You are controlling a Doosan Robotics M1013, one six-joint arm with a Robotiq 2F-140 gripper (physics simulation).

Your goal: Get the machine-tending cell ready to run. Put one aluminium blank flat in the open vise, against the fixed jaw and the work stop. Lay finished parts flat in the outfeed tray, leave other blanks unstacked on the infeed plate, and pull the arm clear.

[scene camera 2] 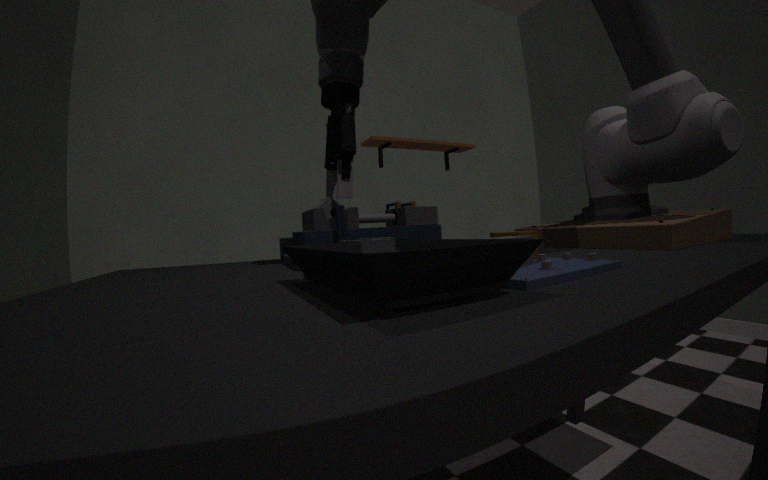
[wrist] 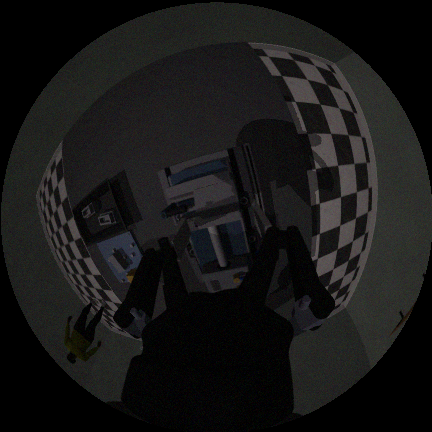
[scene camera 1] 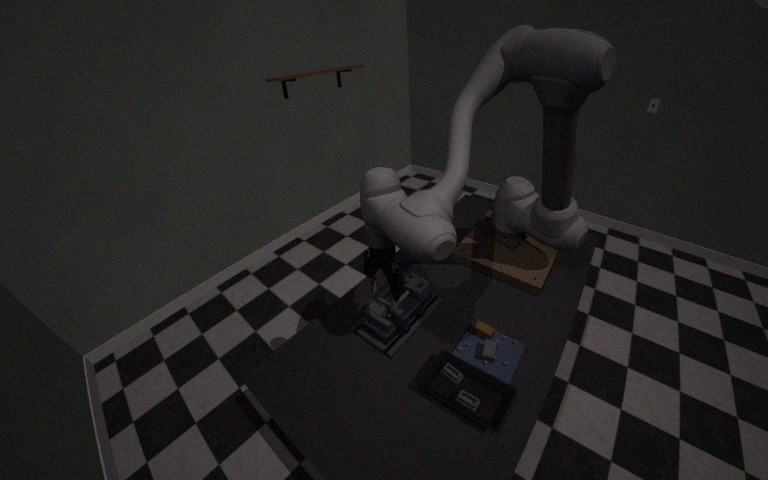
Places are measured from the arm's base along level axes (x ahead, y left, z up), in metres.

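Pixels of known places: gripper, between the fingertips: [scene camera 2: 338, 200] [wrist: 220, 220] [scene camera 1: 383, 299]; arm's base, origin of its link: [scene camera 2: 620, 217] [scene camera 1: 507, 233].
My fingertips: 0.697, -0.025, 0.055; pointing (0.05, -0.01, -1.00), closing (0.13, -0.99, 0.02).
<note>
For each thing: its top centre in the pictures, then the offset to it from my fingertips, as dx, dy, dz. "*": a spot on its surface instead.
- vise, centre of its top: [wrist: 217, 243] [scene camera 2: 364, 207] [scene camera 1: 396, 296] -0.047, +0.007, -0.016
- light grey blank, centre of its top: [wrist: 215, 203] [scene camera 2: 324, 197] [scene camera 1: 378, 302] +0.026, +0.004, +0.006
- dark work stop, a spot on its surface: [wrist: 175, 209] * +0.014, +0.070, -0.020
- blue infeed plate, centre of its top: [scene camera 2: 512, 264] [wrist: 122, 261] [scene camera 1: 488, 351] -0.163, +0.319, -0.107
- yellow block, centre of its top: [scene camera 2: 513, 231] [wrist: 134, 279] [scene camera 1: 484, 327] -0.201, +0.264, -0.072
The vise [scene camera 1: 373, 330] [scene camera 2: 390, 233] [wrist: 230, 240] is open. A light grey blank [scene camera 1: 378, 309] [scene camera 2: 326, 204] [wrist: 207, 194] is at its jaws, and appears tilted with an edge above them in the second scene view; its seating is too dark to tell. My gripper [scene camera 1: 386, 290] [scene camera 2: 337, 185] [wrist: 220, 220] is open and empty, just above the vise. The dark work stop [scene camera 2: 338, 219] [wrist: 175, 209] stands beside the jaws. Two finished parts [scene camera 1: 451, 373] [wrist: 106, 218] lie apart in the black outfeed tray [scene camera 2: 430, 266]. Another blank [scene camera 1: 489, 349] [wrist: 120, 259] lies on the blue infeed plate [scene camera 1: 504, 371] [scene camera 2: 566, 275] [wrist: 106, 247].
A yellow block [scene camera 1: 484, 329] [wrist: 131, 276] sits at the infeed plate's edge. The arm's base stands on a wooden board [scene camera 1: 481, 260] [scene camera 2: 623, 234]. An orange wall shelf [scene camera 1: 314, 73] [scene camera 2: 419, 144] hangs behind. A person in yellow [wrist: 80, 344] shows in the wrist view.
</note>
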